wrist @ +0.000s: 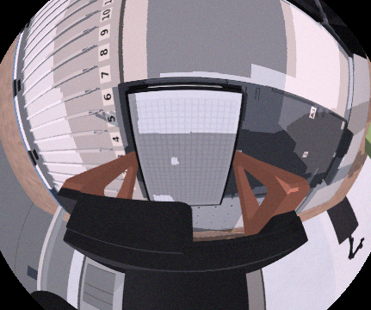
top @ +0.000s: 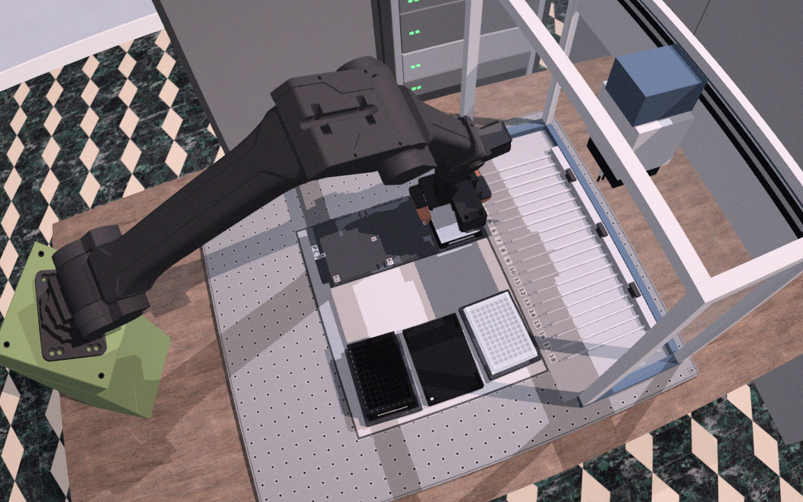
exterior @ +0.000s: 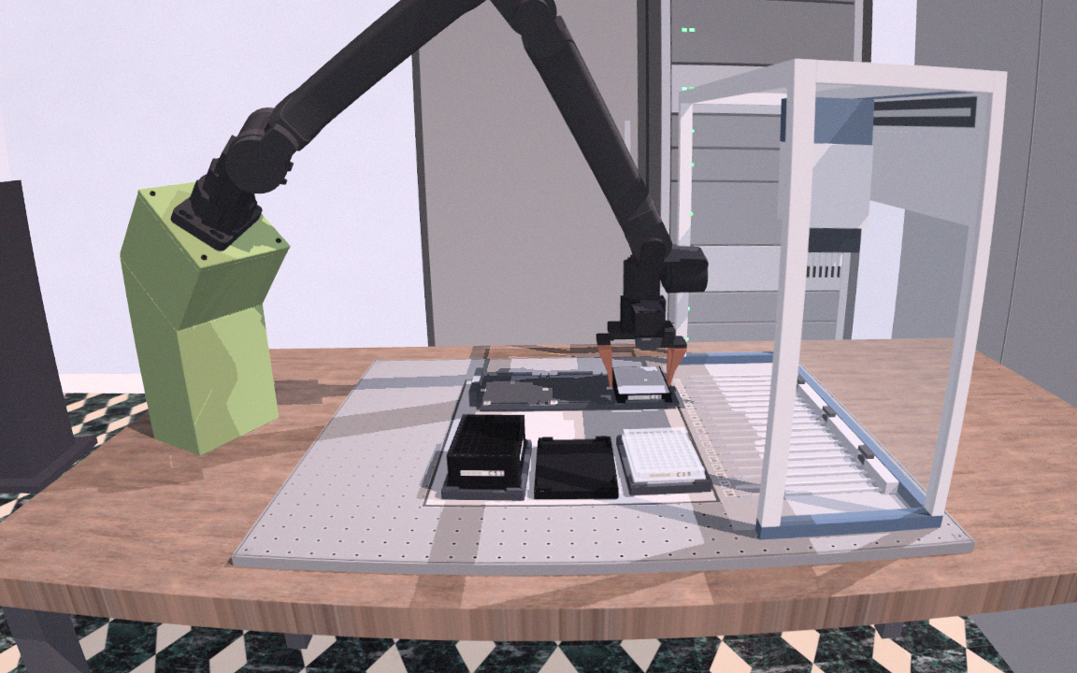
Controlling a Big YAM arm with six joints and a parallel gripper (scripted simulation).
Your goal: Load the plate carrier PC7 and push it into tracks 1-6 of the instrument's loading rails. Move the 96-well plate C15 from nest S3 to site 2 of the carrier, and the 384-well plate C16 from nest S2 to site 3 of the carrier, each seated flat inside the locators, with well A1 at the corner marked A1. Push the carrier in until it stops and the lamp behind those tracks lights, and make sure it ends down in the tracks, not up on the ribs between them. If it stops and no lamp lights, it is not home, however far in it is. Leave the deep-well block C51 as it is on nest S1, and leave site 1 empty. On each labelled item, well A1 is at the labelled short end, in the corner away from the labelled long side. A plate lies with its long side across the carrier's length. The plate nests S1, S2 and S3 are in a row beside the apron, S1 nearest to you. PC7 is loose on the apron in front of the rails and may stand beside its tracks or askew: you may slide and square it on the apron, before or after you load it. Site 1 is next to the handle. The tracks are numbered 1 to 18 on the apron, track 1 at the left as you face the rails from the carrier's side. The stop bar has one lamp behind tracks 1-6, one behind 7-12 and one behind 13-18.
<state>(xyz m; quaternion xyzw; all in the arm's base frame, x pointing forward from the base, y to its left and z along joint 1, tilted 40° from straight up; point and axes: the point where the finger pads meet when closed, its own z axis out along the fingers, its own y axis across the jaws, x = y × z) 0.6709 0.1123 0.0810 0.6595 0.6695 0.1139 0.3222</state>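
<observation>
The white 96-well plate C15 lies 3 cm behind my hand and 25 cm to the right of it. Round my hand: nest S2: 14 cm behind, 25 cm to the right, 2 cm below; then dark carrier PC7: 10 cm behind, 1 cm to the left, 1 cm below; then nest S3: 3 cm behind, 25 cm to the right, 2 cm below.
</observation>
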